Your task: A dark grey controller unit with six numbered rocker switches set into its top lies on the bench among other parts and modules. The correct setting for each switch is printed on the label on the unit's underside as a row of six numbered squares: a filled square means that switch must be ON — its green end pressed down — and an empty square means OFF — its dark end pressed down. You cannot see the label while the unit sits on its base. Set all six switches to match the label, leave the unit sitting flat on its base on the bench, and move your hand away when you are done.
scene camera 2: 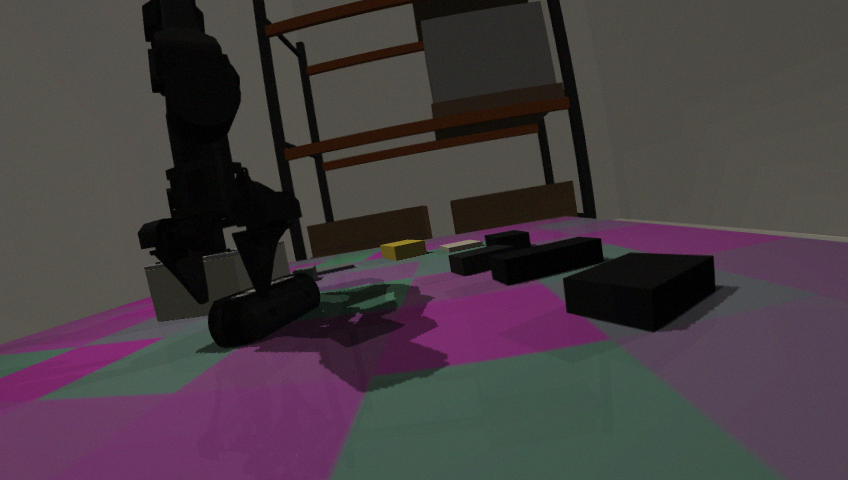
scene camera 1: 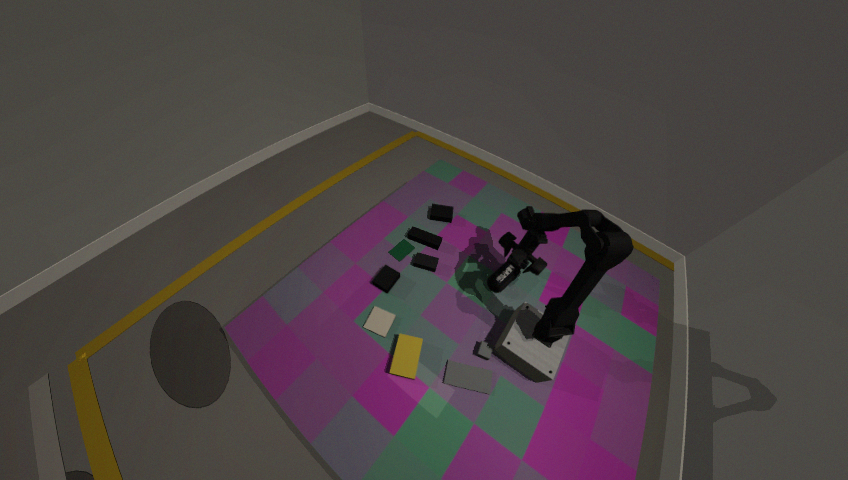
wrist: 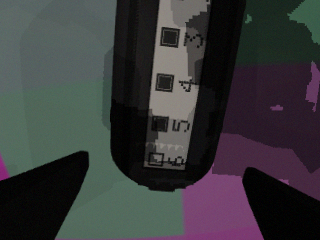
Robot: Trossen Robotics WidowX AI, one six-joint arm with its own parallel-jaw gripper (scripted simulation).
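There's a yellow block in the scene, and a grey plate as well. As for the gripper, it's open and holding nothing, and you'd find it in scene camera 1 and also in the wrist view.
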